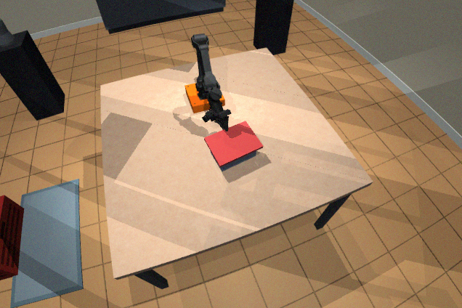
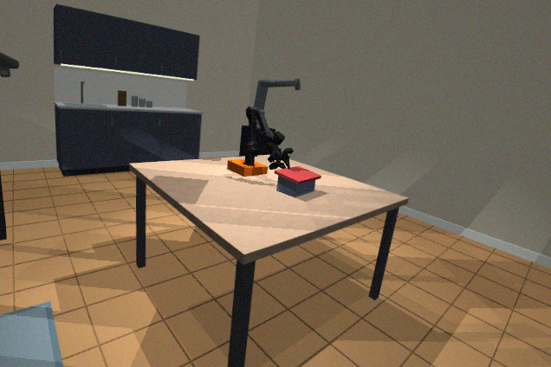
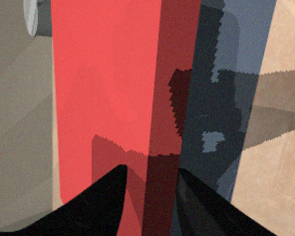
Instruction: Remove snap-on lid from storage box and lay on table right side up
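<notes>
The red lid is 8 cm ahead of my gripper tip and 1 cm to the left of it. Also, from my gripper tip: blue-grey storage box: 7 cm ahead, 6 cm below, 1 cm to the left.
</notes>
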